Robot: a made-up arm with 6 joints. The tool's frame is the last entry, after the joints.
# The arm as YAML. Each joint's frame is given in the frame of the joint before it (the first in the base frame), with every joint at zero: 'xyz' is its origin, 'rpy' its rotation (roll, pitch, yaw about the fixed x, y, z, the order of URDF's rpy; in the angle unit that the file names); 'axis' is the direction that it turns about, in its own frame. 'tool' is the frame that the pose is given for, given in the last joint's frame.
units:
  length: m
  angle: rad
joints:
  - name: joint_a
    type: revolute
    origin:
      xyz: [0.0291, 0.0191, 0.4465]
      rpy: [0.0, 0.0, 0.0]
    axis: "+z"
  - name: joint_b
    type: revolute
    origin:
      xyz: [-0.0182, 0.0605, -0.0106]
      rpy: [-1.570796, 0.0, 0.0]
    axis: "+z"
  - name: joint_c
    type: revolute
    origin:
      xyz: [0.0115, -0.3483, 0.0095]
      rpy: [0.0, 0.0, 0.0]
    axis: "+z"
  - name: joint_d
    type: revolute
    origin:
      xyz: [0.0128, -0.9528, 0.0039]
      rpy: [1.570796, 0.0, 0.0]
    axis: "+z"
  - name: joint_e
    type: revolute
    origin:
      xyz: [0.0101, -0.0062, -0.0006]
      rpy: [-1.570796, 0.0, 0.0]
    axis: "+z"
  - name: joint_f
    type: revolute
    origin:
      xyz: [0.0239, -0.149, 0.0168]
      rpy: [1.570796, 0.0, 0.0]
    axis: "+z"
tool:
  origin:
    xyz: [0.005, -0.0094, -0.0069]
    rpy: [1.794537, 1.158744, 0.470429]
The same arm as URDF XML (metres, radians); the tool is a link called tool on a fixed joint. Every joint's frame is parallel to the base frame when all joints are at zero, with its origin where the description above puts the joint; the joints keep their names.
<robot name="arm">
<joint name="tool_joint" type="fixed"><parent link="link6"/><child link="tool"/><origin xyz="0.005 -0.0094 -0.0069" rpy="1.7945 1.1587 0.4704"/></joint>
<joint name="joint_f" type="continuous"><parent link="link5"/><child link="link6"/><origin xyz="0.0239 0.0168 0.149" rpy="0 0 0"/><axis xyz="0 0 1"/></joint>
<joint name="joint_e" type="continuous"><parent link="link4"/><child link="link5"/><origin xyz="0.0101 -0.0062 -0.0006" rpy="0 0 0"/><axis xyz="0 1 0"/></joint>
<joint name="joint_d" type="continuous"><parent link="link3"/><child link="link4"/><origin xyz="0.0128 0.0039 0.9528" rpy="0 0 0"/><axis xyz="0 0 1"/></joint>
<joint name="joint_c" type="continuous"><parent link="link2"/><child link="link3"/><origin xyz="0.0115 0.0095 0.3483" rpy="0 0 0"/><axis xyz="0 1 0"/></joint>
<joint name="joint_b" type="continuous"><parent link="link1"/><child link="link2"/><origin xyz="-0.0182 0.0605 -0.0106" rpy="0 0 0"/><axis xyz="0 1 0"/></joint>
<joint name="joint_a" type="continuous"><parent link="base"/><child link="link1"/><origin xyz="0.0291 0.0191 0.4465" rpy="0 0 0"/><axis xyz="0 0 1"/></joint>
<link name="base"/>
<link name="link1"/>
<link name="link2"/>
<link name="link3"/>
<link name="link4"/>
<link name="link5"/>
<link name="link6"/>
<link name="tool"/>
</robot>

